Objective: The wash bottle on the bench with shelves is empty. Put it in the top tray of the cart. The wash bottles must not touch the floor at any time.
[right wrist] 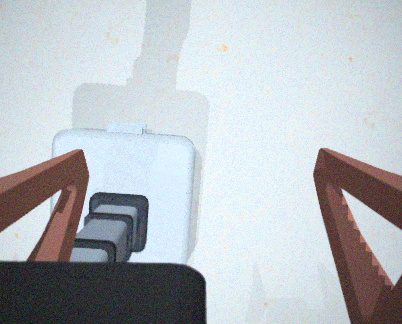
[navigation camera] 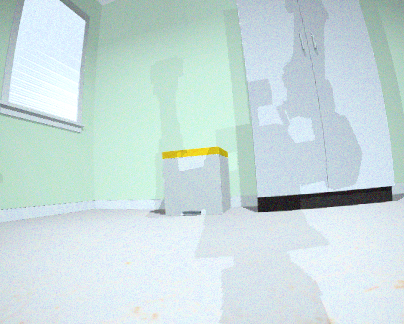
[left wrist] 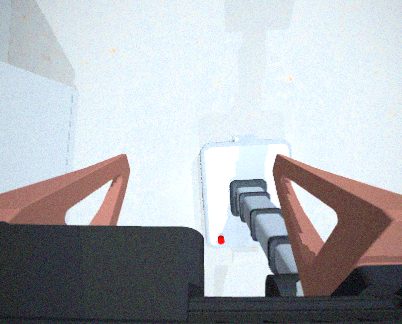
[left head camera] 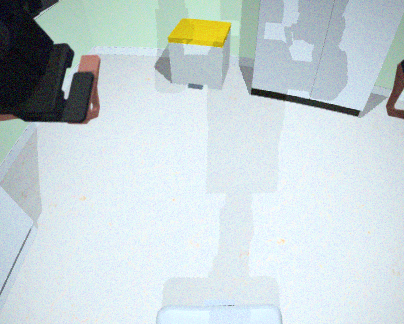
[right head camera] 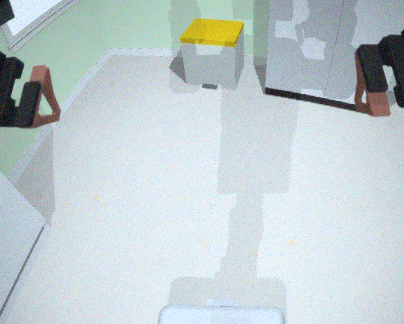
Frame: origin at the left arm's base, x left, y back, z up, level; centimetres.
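Seen in the pictures: left gripper, fingertip midpoint: (left wrist: 201,162) (left head camera: 62,111) (right head camera: 31,116); right gripper, fingertip midpoint: (right wrist: 201,161) (right head camera: 390,103).
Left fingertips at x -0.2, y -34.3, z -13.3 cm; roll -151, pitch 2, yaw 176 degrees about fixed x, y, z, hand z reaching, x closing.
A point is followed by its place in that frame.
The wash bottle, the bench with shelves and the cart do not show in any view as far as I can tell. My left gripper (left wrist: 201,162) @(x -0.2, y -34.3, z -13.3 cm) is open, with the floor and my own base below its fingers; part of it shows at the upper left in both head views. My right gripper (right wrist: 201,161) @(x -44.9, y -35.3, z -13.1 cm) is open, with the base and the floor below its fingers; part of it shows at the right edge in both head views.
A grey bin with a yellow lid (left head camera: 200,31) @(x -12.3, y -215.0, z -95.9 cm) (right head camera: 212,31) @(x -12.2, y -214.9, z -96.0 cm) (navigation camera: 195,153) @(x -12.6, y -201.2, z -99.3 cm) stands by the green wall. A tall white cabinet (left head camera: 300,50) @(x -80.2, y -181.5, z -90.2 cm) (right head camera: 300,50) @(x -72.6, y -183.2, z -93.4 cm) (navigation camera: 270,165) @(x -59.8, y -186.1, z -111.4 cm) stands right of it. A white box-like piece (left head camera: 12,235) @(x 83.6, y -57.1, z -114.7 cm) (right head camera: 17,240) @(x 84.9, y -51.2, z -112.6 cm) (left wrist: 35,120) @(x 85.3, y -49.7, z -99.7 cm) is at the left. A window (navigation camera: 47,60) @(x 113.0, y -201.0, z -8.1 cm) is at the left.
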